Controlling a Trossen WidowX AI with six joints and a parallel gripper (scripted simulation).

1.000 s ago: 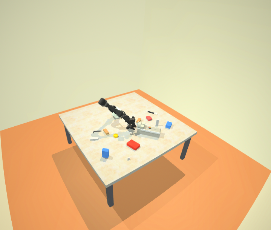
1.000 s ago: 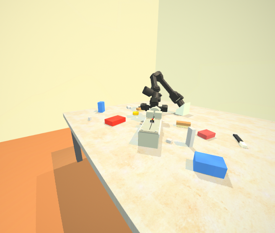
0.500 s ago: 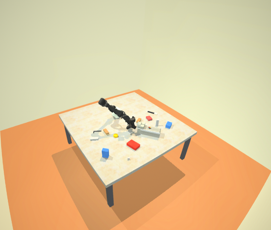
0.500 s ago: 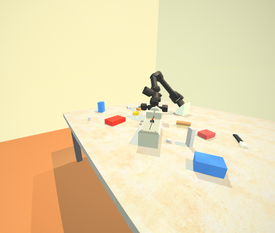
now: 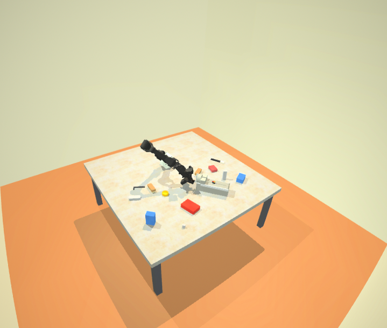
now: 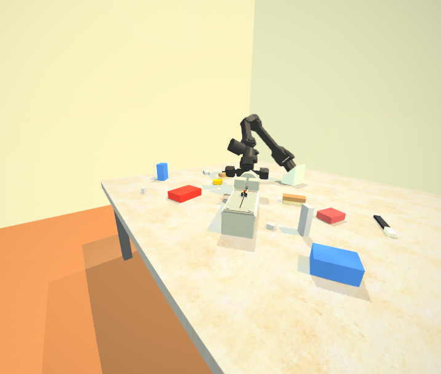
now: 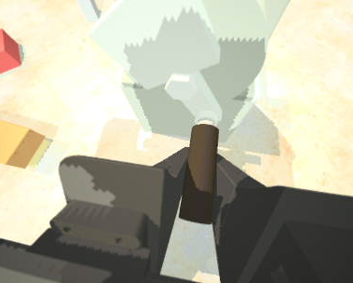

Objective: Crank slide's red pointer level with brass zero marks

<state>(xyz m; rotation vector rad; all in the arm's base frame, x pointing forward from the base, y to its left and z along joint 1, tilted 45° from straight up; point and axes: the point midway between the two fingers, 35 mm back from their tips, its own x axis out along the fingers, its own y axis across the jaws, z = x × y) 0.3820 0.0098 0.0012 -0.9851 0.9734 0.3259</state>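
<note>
Now: the crank 40 mm above my gripper tip. From my gripper tip the other things lie so: brown crank handle 10 mm behind, 10 mm to the right, 20 mm above; then red pointer 110 mm ahead, 110 mm to the left, 40 mm above; then yellow disc 40 mm behind, 240 mm to the right, 30 mm below.
</note>
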